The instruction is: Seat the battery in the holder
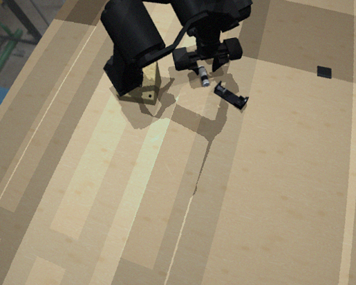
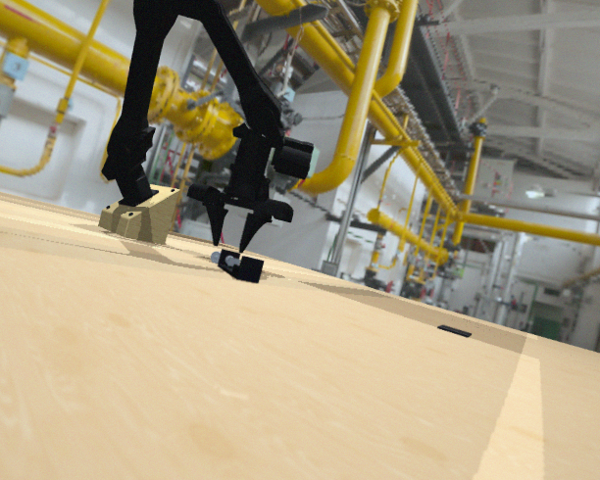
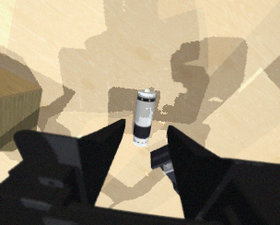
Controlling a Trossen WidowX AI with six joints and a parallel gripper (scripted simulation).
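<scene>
The cylindrical battery lies 20 mm below my gripper tip. Also, from my gripper tip: flat black square 380 mm ahead, 70 mm to the left, 30 mm below.
</scene>
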